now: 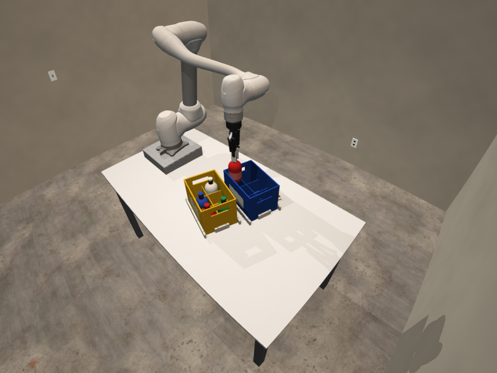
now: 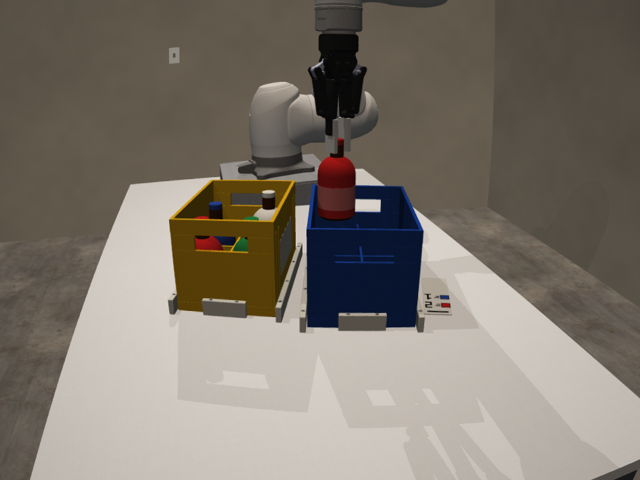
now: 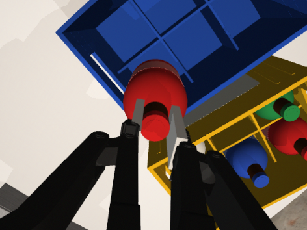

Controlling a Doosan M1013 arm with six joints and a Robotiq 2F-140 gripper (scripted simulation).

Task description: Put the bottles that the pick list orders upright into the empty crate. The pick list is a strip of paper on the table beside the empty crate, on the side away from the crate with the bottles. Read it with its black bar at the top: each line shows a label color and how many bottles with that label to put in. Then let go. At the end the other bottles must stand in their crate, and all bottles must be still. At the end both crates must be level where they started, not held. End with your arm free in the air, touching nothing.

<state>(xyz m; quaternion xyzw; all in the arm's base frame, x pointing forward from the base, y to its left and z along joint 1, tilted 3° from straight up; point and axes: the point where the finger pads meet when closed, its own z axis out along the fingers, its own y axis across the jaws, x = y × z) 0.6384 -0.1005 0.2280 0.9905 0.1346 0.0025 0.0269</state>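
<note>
Right now my hand is 100 mm short of the blue crate and 200 mm above it. The rest, counted from my hand: white-label bottle 90 mm behind, 110 mm to the right, 200 mm below; yellow crate 40 mm behind, 190 mm to the right, 200 mm below; green bottle 60 mm ahead, 190 mm to the right, 200 mm below.
</note>
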